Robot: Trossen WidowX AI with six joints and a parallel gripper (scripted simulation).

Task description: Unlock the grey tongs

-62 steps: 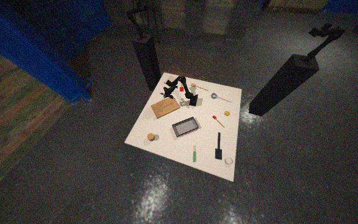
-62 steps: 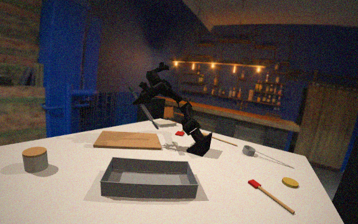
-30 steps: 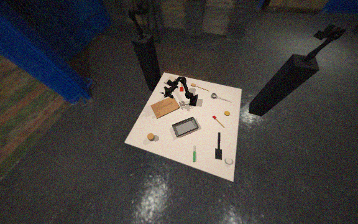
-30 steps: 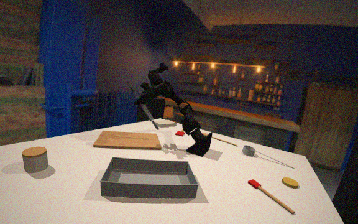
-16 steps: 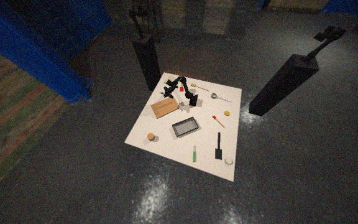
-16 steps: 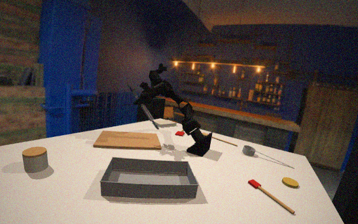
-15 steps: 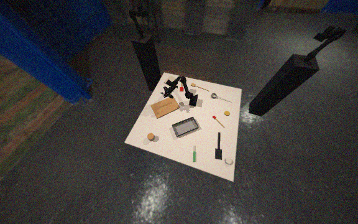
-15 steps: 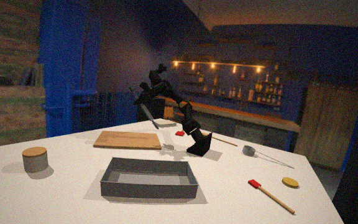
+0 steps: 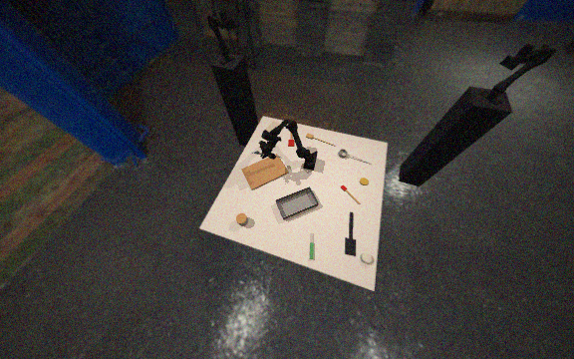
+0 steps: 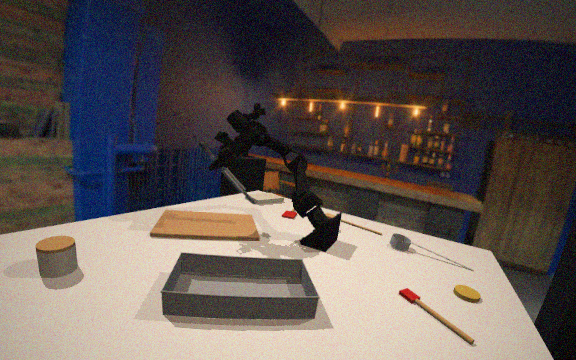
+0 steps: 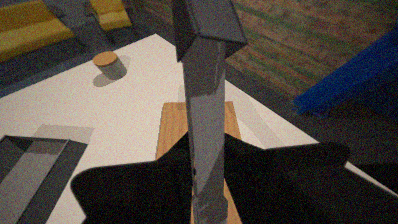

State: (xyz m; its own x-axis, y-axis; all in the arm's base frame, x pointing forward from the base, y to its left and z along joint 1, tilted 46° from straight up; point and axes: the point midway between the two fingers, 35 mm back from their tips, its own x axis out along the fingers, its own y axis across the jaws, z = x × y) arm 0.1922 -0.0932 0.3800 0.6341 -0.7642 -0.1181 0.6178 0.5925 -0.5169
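Now: gripper tip 210 mm above the wooden board and 10 mm past it. From my gripper tip the other things lie so: cork-lidded canister: 470 mm ahead, 180 mm below, 20 mm to the left; grey roasting tin: 370 mm to the left, 200 mm ahead, 190 mm below; green-handled tool: 570 mm to the left, 460 mm ahead, 210 mm below.
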